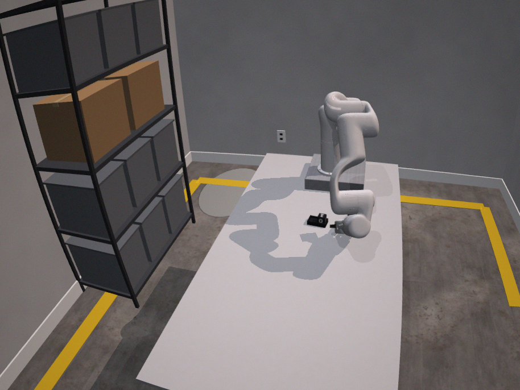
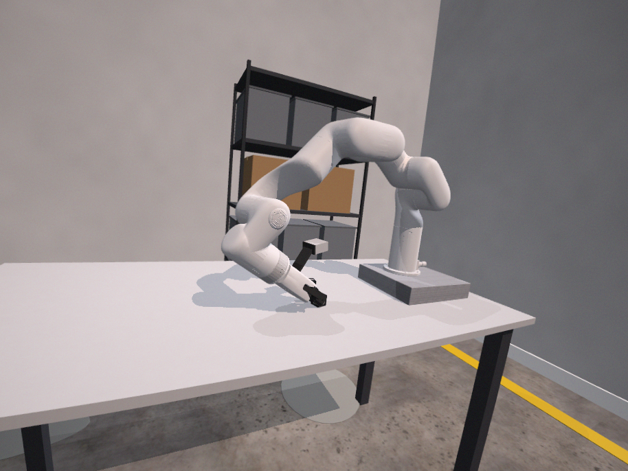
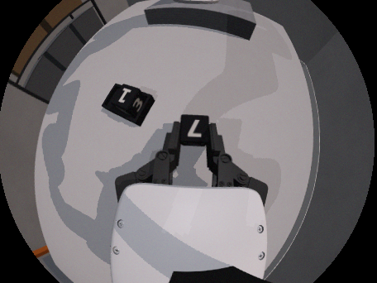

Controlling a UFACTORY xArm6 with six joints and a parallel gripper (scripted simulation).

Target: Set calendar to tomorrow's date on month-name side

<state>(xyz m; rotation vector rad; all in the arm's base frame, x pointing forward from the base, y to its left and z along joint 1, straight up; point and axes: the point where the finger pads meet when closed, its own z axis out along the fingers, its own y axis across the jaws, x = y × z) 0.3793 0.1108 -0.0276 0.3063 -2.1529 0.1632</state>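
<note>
Now: hand 2 cm past the black cube and 1 cm above it.
</note>
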